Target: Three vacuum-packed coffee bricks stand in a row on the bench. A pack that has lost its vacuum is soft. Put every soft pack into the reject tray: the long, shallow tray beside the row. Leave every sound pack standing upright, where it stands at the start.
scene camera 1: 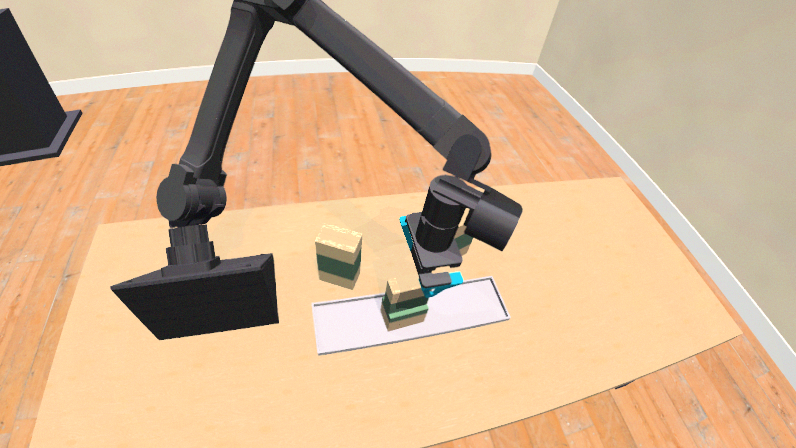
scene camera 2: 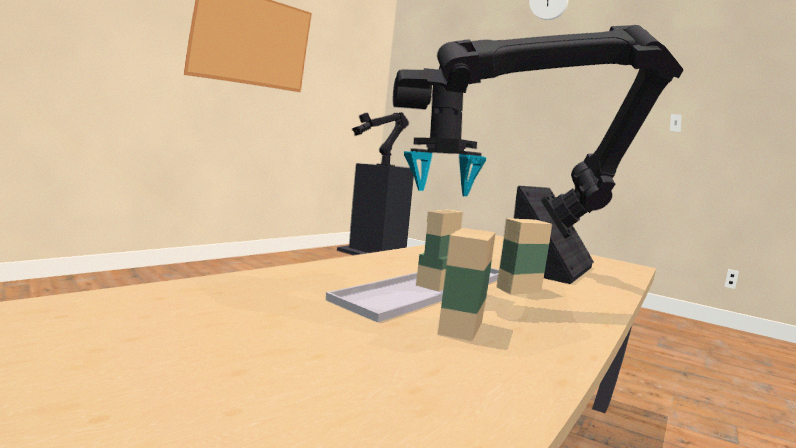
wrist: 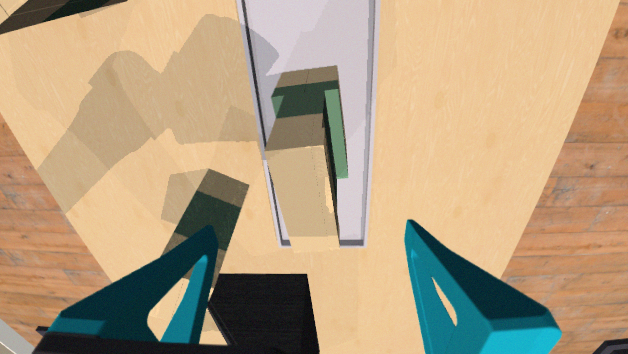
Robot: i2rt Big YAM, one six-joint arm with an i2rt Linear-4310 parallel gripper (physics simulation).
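Frame: origin at the arm's base, x left, y ahead, z down, level; centimetres.
Where they show: gripper, fingertip midpoint: [scene camera 1: 421,272] [scene camera 2: 442,193] [wrist: 308,232]; arm's base, origin of the base link: [scene camera 1: 193,269] [scene camera 2: 556,217].
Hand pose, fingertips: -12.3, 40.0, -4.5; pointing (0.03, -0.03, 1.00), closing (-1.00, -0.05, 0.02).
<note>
Things, the pixels of their top centre, and the offset from my fingertips, as dx, dy, dz. Level surfaces: height alone.
- shallow tray, middle of its top: [wrist: 313,89] [scene camera 2: 431,281] [scene camera 1: 413,311] +0.5, +1.3, +16.3
- second pack, middle of its top: [wrist: 176,302] [scene camera 2: 529,221] [scene camera 1: 338,237] +13.6, -11.8, +3.6
- third pack, middle of its top: [scene camera 2: 474,233] [scene camera 1: 462,214] +14.4, +15.4, +3.6
- bench, its level: dz +17.7
My gripper [scene camera 1: 421,271] [scene camera 2: 443,192] [wrist: 308,232] is open and empty, above the packs. A pack [scene camera 1: 405,312] [scene camera 2: 436,244] [wrist: 304,192] stands upright in the shallow tray [scene camera 1: 339,332] [scene camera 2: 367,307] [wrist: 350,50]. Its upper part is pinched in, with a green ledge lower down; it is apart from the fingers. A second pack [scene camera 1: 338,262] [scene camera 2: 523,258] stands upright on the bench near the arm's base, with straight sides. A third pack [scene camera 1: 463,240] [scene camera 2: 466,286] [wrist: 212,215] stands upright near the tray's other end, partly hidden by the gripper in scene camera 1 and by a finger in the wrist view.
The arm's black slanted base [scene camera 1: 194,300] [scene camera 2: 568,253] stands on the bench [scene camera 1: 557,222] [scene camera 2: 222,361], on the side of the second pack. Another small arm on a black pedestal [scene camera 2: 373,208] stands behind the bench.
</note>
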